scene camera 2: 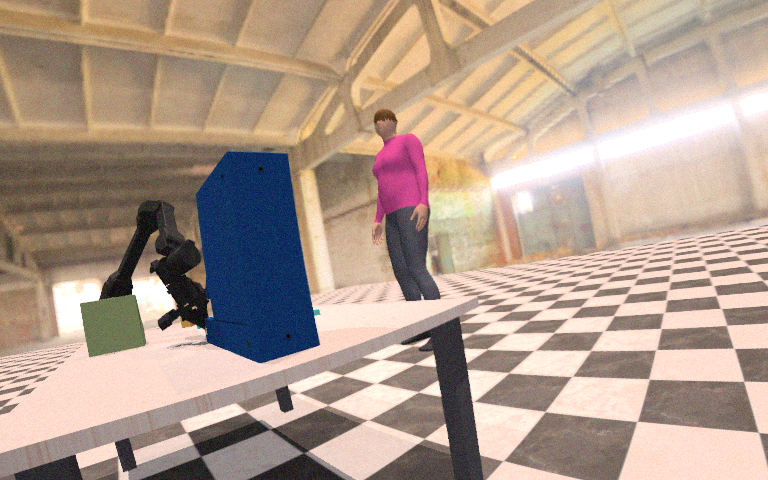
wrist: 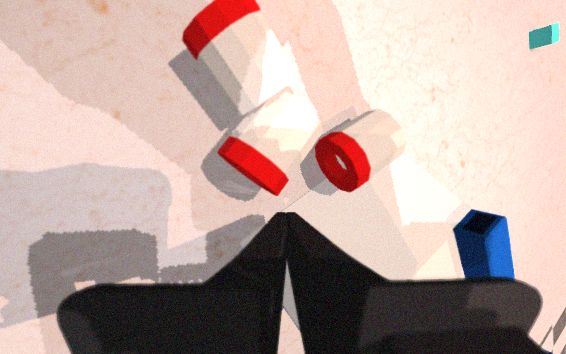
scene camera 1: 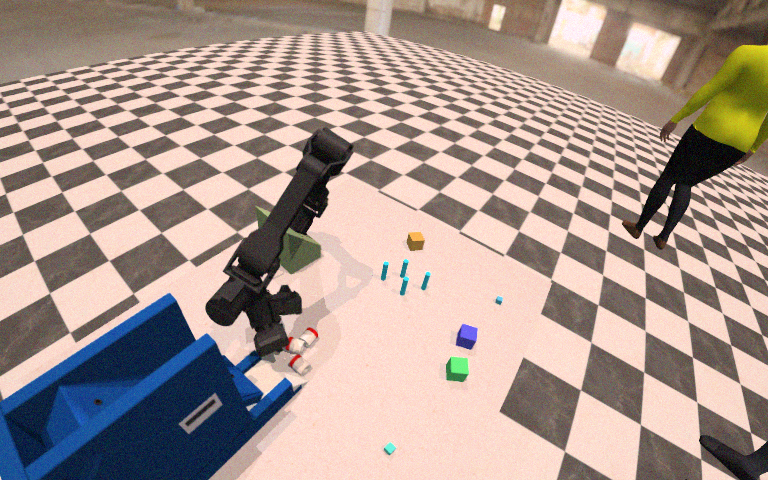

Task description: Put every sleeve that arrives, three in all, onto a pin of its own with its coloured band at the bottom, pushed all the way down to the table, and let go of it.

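Three white sleeves with red bands lie on their sides near the mouth of the blue chute. One sleeve (scene camera 1: pixel 309 337) (wrist: pixel 232 60) has its band at the end away from the gripper. The middle sleeve (scene camera 1: pixel 296 345) (wrist: pixel 280 127) and the right sleeve (scene camera 1: pixel 301 366) (wrist: pixel 382 132) have their bands facing the gripper in the wrist view. My gripper (wrist: pixel 285 221) is shut and empty, its tips just short of these two bands in that view. In scene camera 1 the fingertips are hidden. Several bare teal pins, among them a left pin (scene camera 1: pixel 384 271) and a right pin (scene camera 1: pixel 425 280), stand upright on the table.
The tall blue chute (scene camera 1: pixel 220 396) (scene camera 2: pixel 254 254) (wrist: pixel 497 255) stands beside the arm. A green angular block (scene camera 1: pixel 303 254) (scene camera 2: pixel 113 325) is near the arm. An orange cube (scene camera 1: pixel 415 241), blue cube (scene camera 1: pixel 466 336), green cube (scene camera 1: pixel 457 369) and two small cyan cubes (scene camera 1: pixel 498 300) (scene camera 1: pixel 389 448) surround the pins more widely.
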